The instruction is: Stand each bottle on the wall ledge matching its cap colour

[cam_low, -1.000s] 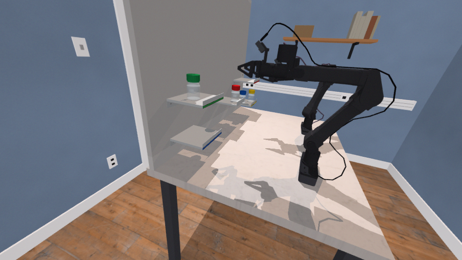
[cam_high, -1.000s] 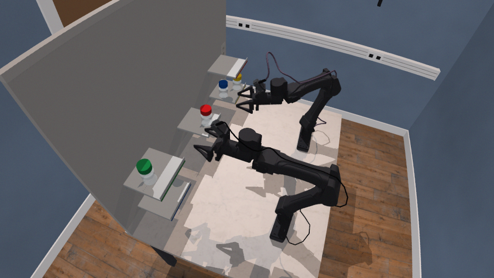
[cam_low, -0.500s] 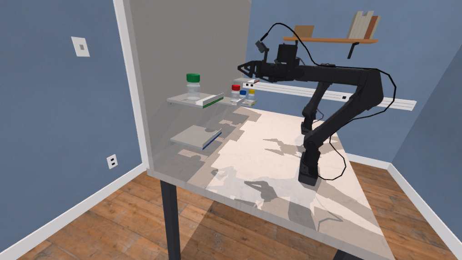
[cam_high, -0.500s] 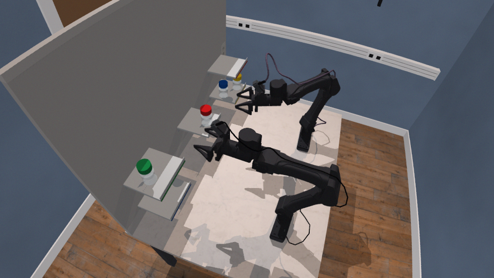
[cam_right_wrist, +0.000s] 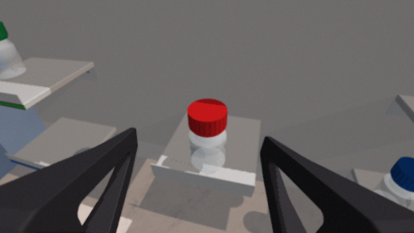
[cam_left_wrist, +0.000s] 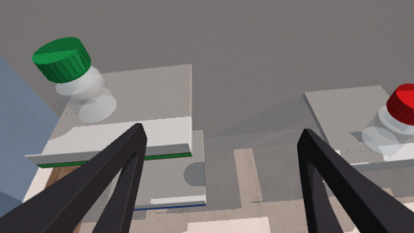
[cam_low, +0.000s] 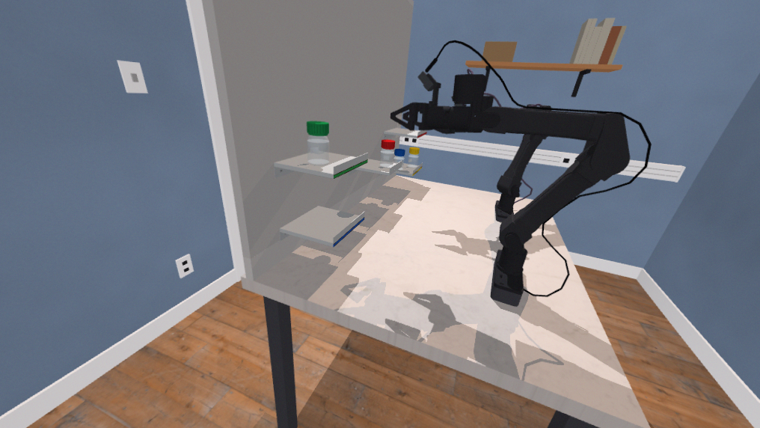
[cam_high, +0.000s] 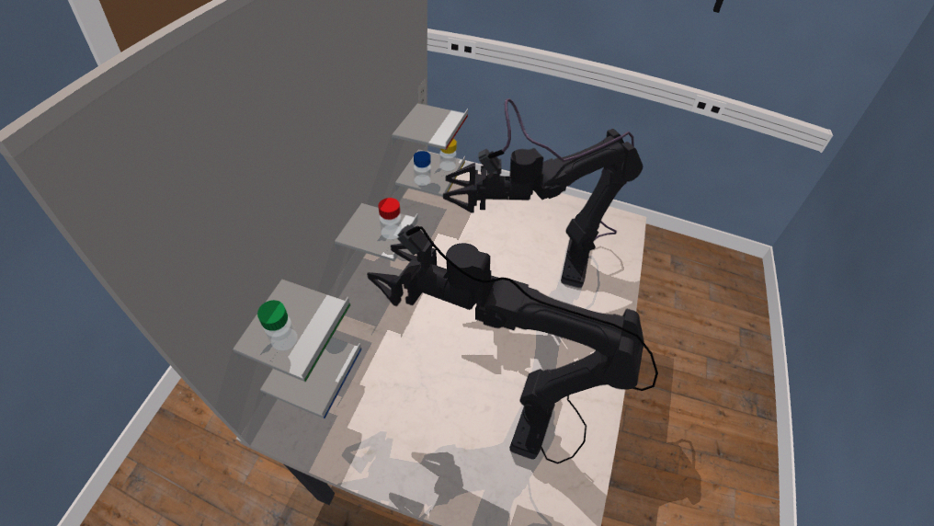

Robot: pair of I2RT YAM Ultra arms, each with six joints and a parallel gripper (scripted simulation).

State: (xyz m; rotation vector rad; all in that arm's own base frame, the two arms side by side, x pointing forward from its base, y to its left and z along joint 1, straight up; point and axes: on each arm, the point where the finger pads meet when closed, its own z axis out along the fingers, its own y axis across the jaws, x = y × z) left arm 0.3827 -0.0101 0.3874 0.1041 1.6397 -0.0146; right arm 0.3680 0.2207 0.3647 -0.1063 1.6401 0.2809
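My right hand is 140 mm short of the red-capped bottle, 40 mm to the right of it and 130 mm above it. The rest, counted from my right hand: blue-capped bottle 200 mm ahead, 300 mm to the right, 230 mm below; then grey wall panel 290 mm ahead, 50 mm to the left, 60 mm above; then yellow-capped bottle 140 mm ahead, 400 mm to the right, 230 mm below.
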